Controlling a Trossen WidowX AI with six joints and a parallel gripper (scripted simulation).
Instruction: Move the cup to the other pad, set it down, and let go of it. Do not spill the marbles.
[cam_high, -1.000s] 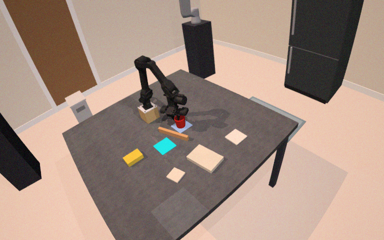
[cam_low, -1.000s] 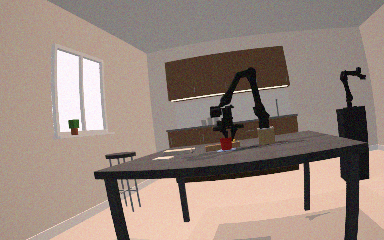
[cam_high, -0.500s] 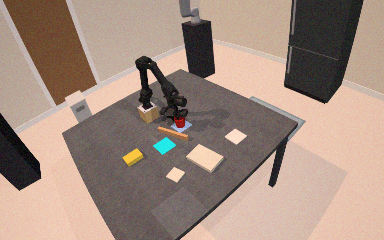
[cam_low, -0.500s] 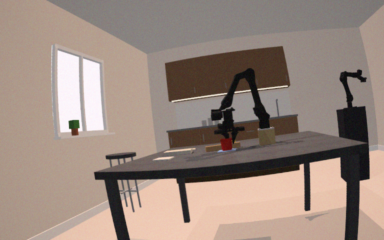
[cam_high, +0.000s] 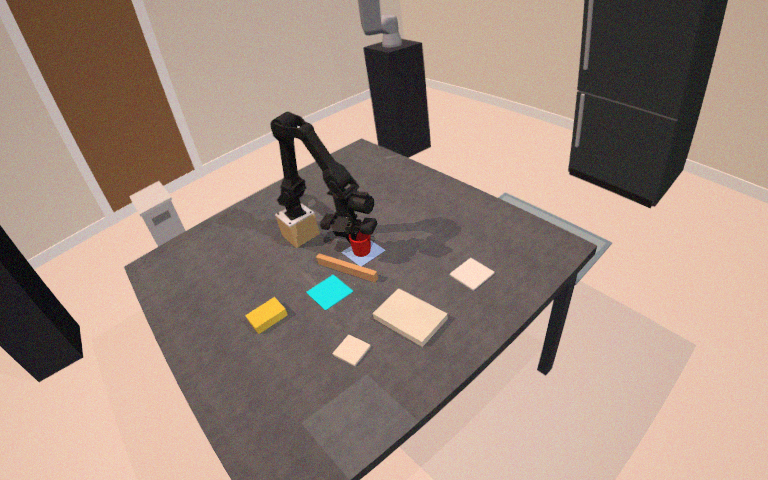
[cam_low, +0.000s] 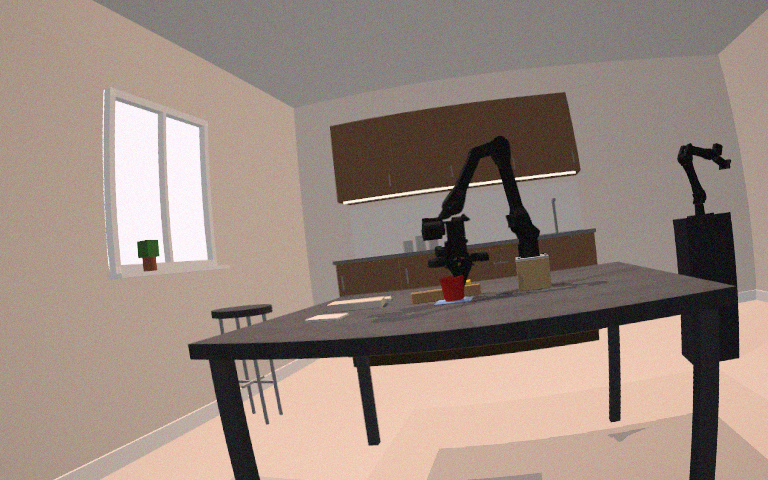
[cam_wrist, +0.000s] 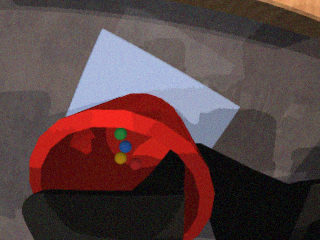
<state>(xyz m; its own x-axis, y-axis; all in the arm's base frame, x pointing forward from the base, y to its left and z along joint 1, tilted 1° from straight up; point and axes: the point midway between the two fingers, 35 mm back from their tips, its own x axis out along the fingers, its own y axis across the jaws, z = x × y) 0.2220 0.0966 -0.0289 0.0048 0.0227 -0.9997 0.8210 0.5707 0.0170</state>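
Now: gripper tip 50 mm above the pale blue pad, 20 mm to the right of it and 20 mm short of it. From my gripper tip the other things lie so: wooden bar (70 mm to the right, 70 mm ahead, 30 mm below); red cup (30 mm ahead, 20 mm to the left); cyan pad (170 mm to the right, 110 mm ahead, 50 mm below).
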